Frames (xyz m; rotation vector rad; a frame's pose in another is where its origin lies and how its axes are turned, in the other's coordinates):
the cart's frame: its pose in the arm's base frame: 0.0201 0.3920 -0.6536 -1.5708 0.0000 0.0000
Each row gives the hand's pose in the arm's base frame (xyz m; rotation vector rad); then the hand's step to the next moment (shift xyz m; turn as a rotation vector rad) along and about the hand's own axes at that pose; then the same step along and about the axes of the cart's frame.
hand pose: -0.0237 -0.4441 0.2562 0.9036 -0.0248 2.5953
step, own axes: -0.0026 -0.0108 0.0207 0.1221 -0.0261 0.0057
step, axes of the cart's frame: 0.0181 -0.0136 0.0061 -0.0744 -0.0750 0.0668
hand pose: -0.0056 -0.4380 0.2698 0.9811 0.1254 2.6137
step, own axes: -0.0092 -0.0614 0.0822 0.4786 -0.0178 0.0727
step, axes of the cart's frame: 0.0777 -0.0442 0.0512 -0.2831 -0.3491 0.1808
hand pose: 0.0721 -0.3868 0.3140 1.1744 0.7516 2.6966
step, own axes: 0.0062 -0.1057 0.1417 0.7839 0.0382 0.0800
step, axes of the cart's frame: 0.0862 -0.0355 0.1503 -0.4849 -0.5814 0.2218
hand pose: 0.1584 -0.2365 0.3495 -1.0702 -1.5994 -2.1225
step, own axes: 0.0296 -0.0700 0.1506 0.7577 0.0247 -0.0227
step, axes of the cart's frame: -0.0044 0.0118 0.1682 -0.5152 -0.5418 0.1273
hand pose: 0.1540 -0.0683 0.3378 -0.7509 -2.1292 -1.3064
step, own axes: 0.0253 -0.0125 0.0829 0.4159 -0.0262 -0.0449
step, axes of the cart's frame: -0.0387 0.0231 0.0751 -0.3056 -0.2857 0.0254
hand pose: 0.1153 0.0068 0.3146 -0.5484 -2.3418 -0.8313
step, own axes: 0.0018 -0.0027 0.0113 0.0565 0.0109 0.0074
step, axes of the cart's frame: -0.0072 0.0071 0.0060 -0.0389 -0.0365 0.0229
